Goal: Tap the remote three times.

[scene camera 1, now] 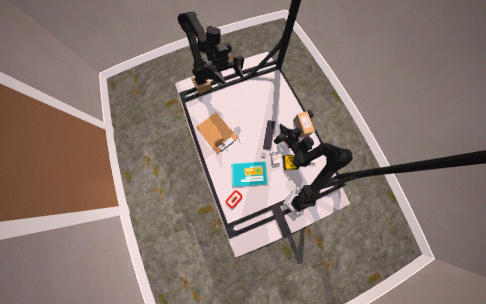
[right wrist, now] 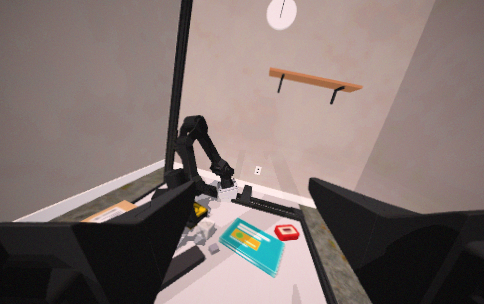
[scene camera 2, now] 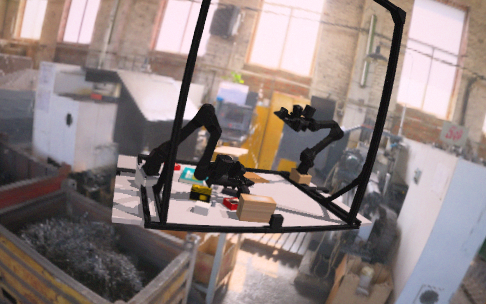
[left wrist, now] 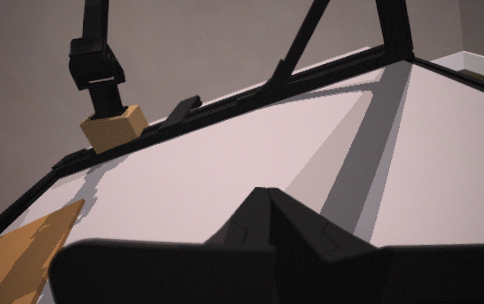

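The remote, a long dark bar, lies flat near the table's middle in scene camera 1. It also shows at the lower left in the right wrist view, partly behind a finger. In scene camera 2 the left arm's hand largely hides it. My left gripper is shut and empty, low over the table, close beside the remote at its right in scene camera 1. Whether it touches the remote I cannot tell. My right gripper is open and empty, raised near its own base, far from the remote.
A cardboard box, a red item, a yellow box and a white block are near the left gripper. A teal book, a red frame-like item and an orange-brown clipboard lie farther off.
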